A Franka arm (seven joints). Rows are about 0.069 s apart.
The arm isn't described. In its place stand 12 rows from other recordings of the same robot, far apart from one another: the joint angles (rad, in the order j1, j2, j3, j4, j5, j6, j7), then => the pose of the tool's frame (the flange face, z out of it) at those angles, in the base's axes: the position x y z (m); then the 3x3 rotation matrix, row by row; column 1 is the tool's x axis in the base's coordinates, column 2 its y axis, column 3 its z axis.
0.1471, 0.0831, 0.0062, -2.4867, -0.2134, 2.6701, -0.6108 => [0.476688 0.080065 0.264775], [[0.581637 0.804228 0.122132], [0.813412 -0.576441 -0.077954], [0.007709 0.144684 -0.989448]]
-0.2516, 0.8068, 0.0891, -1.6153, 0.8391, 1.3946, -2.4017 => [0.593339 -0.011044 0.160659], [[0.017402 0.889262 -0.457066], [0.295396 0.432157 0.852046], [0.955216 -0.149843 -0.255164]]
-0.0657, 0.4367, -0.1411, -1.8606, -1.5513, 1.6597, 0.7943 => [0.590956 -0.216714 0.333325], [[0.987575 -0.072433 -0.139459], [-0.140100 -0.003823 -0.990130], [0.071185 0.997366 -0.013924]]
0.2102, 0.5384, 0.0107, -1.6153, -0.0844, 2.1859, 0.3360 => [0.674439 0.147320 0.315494], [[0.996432 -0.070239 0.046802], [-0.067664 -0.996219 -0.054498], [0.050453 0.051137 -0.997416]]
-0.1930, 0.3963, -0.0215, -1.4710, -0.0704, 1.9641, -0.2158 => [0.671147 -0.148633 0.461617], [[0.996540 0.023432 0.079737], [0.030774 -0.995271 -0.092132], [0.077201 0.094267 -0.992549]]
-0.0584, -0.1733, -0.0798, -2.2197, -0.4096, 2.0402, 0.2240 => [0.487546 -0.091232 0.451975], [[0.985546 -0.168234 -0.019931], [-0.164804 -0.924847 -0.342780], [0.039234 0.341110 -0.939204]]
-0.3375, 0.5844, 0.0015, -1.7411, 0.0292, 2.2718, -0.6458 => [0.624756 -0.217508 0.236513], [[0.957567 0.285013 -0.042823], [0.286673 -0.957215 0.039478], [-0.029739 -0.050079 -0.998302]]
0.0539, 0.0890, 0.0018, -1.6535, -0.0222, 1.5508, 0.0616 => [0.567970 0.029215 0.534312], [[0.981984 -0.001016 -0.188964], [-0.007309 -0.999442 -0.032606], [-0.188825 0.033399 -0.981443]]
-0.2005, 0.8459, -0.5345, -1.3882, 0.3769, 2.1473, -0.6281 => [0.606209 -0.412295 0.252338], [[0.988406 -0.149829 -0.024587], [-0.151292 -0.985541 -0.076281], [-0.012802 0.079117 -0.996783]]
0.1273, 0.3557, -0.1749, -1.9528, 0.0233, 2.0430, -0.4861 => [0.583691 -0.023458 0.279869], [[0.877293 0.404310 -0.258631], [0.411484 -0.910977 -0.028322], [-0.247058 -0.081576 -0.965561]]
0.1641, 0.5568, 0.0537, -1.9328, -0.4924, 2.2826, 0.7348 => [0.590297 0.118647 0.181525], [[0.987156 -0.147461 -0.061475], [-0.159691 -0.922237 -0.352106], [-0.004773 0.357400 -0.933939]]
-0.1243, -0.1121, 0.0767, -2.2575, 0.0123, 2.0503, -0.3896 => [0.490764 -0.022355 0.401754], [[0.940273 0.326890 -0.095021], [0.328994 -0.944306 0.006955], [-0.087456 -0.037801 -0.995451]]
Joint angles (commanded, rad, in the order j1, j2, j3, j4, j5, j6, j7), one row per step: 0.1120 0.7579 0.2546 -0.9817 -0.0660 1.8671 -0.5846; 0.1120 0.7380 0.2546 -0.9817 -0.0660 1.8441 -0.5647; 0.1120 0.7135 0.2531 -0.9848 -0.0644 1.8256 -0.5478; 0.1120 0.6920 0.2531 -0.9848 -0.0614 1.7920 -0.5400; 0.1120 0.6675 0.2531 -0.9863 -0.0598 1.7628 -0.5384; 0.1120 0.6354 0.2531 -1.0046 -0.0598 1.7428 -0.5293; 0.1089 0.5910 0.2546 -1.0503 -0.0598 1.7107 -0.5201; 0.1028 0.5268 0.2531 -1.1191 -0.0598 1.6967 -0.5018; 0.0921 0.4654 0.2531 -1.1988 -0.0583 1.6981 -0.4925; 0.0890 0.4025 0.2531 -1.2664 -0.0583 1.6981 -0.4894; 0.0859 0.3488 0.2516 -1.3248 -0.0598 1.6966 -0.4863; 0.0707 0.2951 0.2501 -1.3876 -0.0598 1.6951 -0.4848
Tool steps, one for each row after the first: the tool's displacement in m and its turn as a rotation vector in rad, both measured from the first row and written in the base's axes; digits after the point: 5 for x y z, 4 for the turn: -0.00432 -0.00066 0.01274 -0.0027 0.0049 -0.0171; -0.00915 -0.00174 0.02769 -0.0042 0.0037 -0.0327; -0.01530 -0.00248 0.04038 -0.0086 0.0161 -0.0373; -0.02187 -0.00327 0.05488 -0.0138 0.0214 -0.0359; -0.03010 -0.00320 0.06760 -0.0213 0.0267 -0.0403; -0.04310 -0.00374 0.07466 -0.0399 0.0566 -0.0419; -0.05884 -0.00696 0.08568 -0.0590 0.0722 -0.0575; -0.07343 -0.01199 0.09007 -0.0758 0.0859 -0.0684; -0.08984 -0.01304 0.10009 -0.0913 0.0866 -0.0681; -0.10416 -0.01557 0.10724 -0.1074 0.0889 -0.0707; -0.11706 -0.02583 0.11148 -0.1233 0.0964 -0.0842
